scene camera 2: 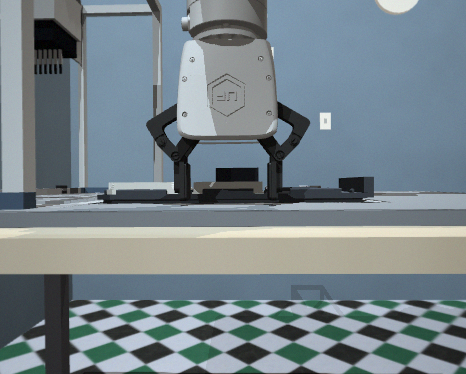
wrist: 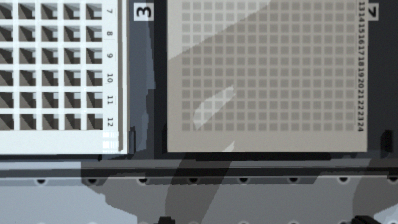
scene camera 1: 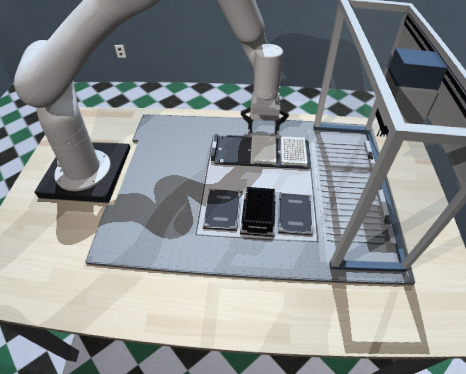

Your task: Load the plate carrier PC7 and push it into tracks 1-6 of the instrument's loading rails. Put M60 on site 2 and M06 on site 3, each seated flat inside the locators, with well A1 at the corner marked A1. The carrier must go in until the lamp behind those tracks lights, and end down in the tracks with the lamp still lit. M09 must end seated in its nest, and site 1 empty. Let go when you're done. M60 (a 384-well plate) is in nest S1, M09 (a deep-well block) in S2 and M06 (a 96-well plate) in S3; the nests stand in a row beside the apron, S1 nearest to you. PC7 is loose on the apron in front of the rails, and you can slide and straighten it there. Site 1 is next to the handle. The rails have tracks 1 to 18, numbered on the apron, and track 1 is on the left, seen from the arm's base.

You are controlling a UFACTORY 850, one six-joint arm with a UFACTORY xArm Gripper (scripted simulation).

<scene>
A carrier PC7 (scene camera 1: 227,150) is 1.15 m from the lens. A nest S1 (scene camera 1: 225,208): 0.98 m from the lens. A pipetting head (scene camera 1: 414,104) is 0.86 m from the lens. The marked spots on the pipetting head and the carrier PC7 are 0.61 m apart.
</scene>
